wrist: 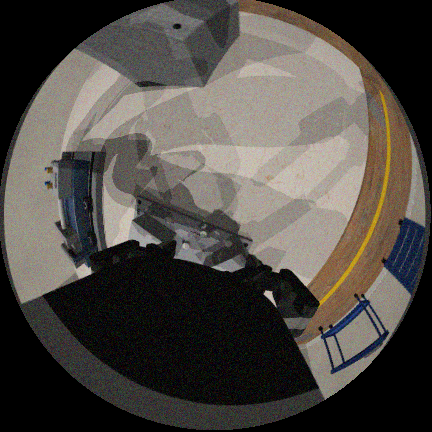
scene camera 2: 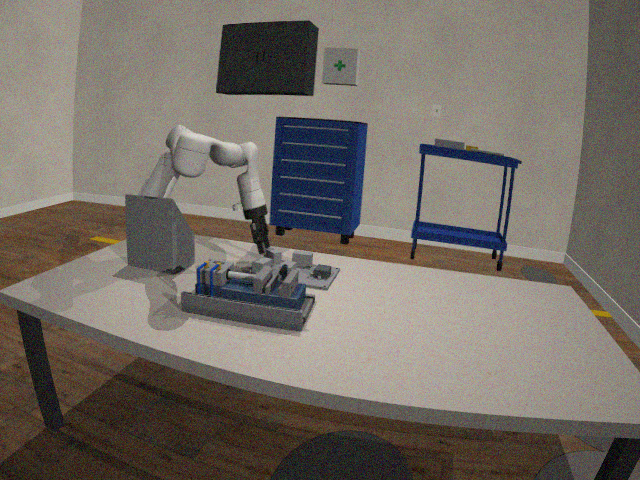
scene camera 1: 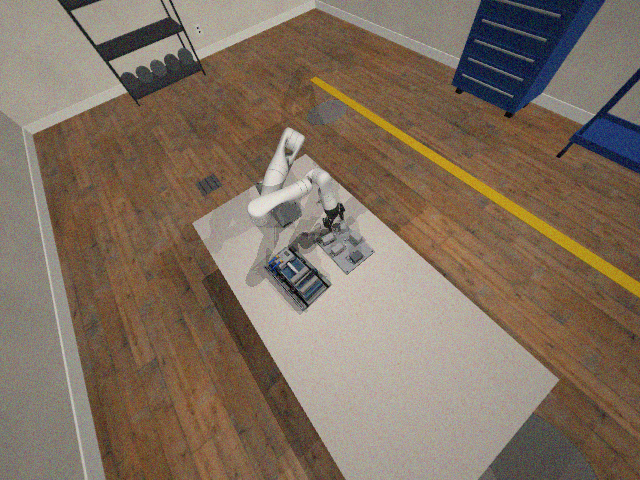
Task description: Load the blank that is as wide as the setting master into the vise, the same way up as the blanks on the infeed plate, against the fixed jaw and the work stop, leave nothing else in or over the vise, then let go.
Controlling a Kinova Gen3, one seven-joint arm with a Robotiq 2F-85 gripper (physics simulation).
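Places are measured from the arm's base along level axes (x back, y right, z up), in millimetres.
Pixels of known places: gripper, fingertip midpoint: [wrist: 209,255] [scene camera 2: 265,251] [scene camera 1: 337,224]; arm's base at its link origin: [scene camera 2: 148,208].
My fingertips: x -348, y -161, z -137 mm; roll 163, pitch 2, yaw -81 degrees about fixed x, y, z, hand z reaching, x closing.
For each thing: its middle in the pictures, then the offset to it from my fingertips. "spot": a spot on its surface instead. Level surfaces: height alone.
- grey infeed plate at the middle of its body: [wrist: 173,276] [scene camera 2: 292,272] [scene camera 1: 344,246] dx -107, dy +49, dz -42 mm
- darker block at the middle of its body: [scene camera 2: 322,271] [scene camera 1: 356,256] dx -198, dy +53, dz -25 mm
- vise at the middle of its body: [scene camera 2: 249,288] [wrist: 70,214] [scene camera 1: 296,273] dx -67, dy +343, dz +4 mm
- low grey tray at a spot on its surface: [scene camera 2: 240,311] spot: dx -77, dy +438, dz -17 mm
- white table at its surface level: dz -46 mm
My gripper [scene camera 1: 334,223] [scene camera 2: 265,252] [wrist: 209,255] is open and empty, low over the arm-side end of the grey infeed plate [scene camera 1: 345,264] [scene camera 2: 329,282]. Grey blocks stand on the plate: one block [scene camera 1: 337,249] near its middle, another block [scene camera 1: 355,239] [scene camera 2: 302,258] toward the far edge, and a darker block [scene camera 1: 356,255] [scene camera 2: 323,270] near the end away from the arm. In the wrist view a block [wrist: 154,228] lies near the left fingertip. The vise [scene camera 2: 248,293] [wrist: 79,210] stands beside the plate, with grey jaws on a blue body. I cannot tell the setting master or the matching width.
The vise sits in a low grey tray [scene camera 2: 240,311] on the white table [scene camera 1: 392,330] [scene camera 2: 423,330]. The grey arm pedestal [scene camera 2: 155,235] [wrist: 175,55] stands behind it. Blue and yellow parts [scene camera 2: 208,276] rise at the vise's end nearest the pedestal. A drawer cabinet [scene camera 2: 315,175] stands beyond the table.
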